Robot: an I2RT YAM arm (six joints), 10 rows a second.
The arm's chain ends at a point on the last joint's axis. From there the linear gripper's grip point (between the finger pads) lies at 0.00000 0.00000 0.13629 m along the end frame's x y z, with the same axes.
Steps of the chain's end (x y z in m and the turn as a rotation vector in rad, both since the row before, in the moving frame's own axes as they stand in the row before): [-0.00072 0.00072 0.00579 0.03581 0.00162 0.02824]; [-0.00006 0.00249 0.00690 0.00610 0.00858 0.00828]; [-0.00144 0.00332 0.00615 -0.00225 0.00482 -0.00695]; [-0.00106 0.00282 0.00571 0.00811 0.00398 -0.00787]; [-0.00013 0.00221 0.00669 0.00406 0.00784 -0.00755]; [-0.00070 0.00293 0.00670 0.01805 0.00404 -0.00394]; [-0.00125 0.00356 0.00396 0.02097 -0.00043 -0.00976]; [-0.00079 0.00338 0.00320 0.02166 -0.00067 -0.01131]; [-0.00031 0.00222 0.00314 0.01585 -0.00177 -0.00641]
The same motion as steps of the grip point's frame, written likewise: [-0.00043 -0.00416 0.00570 0.03581 0.00162 0.02824]; [0.00111 0.00166 0.00689 0.00610 0.00858 0.00828]; [-0.00078 0.00362 0.00615 -0.00225 0.00482 -0.00695]; [-0.00052 0.00171 0.00570 0.00811 0.00398 -0.00787]; [0.00094 0.00165 0.00668 0.00406 0.00784 -0.00755]; [-0.00015 0.00047 0.00668 0.01805 0.00404 -0.00394]; [-0.00132 0.00070 0.00393 0.02097 -0.00043 -0.00976]; [-0.00090 0.00043 0.00317 0.02166 -0.00067 -0.01131]; [-0.00056 0.00006 0.00312 0.01585 -0.00177 -0.00641]
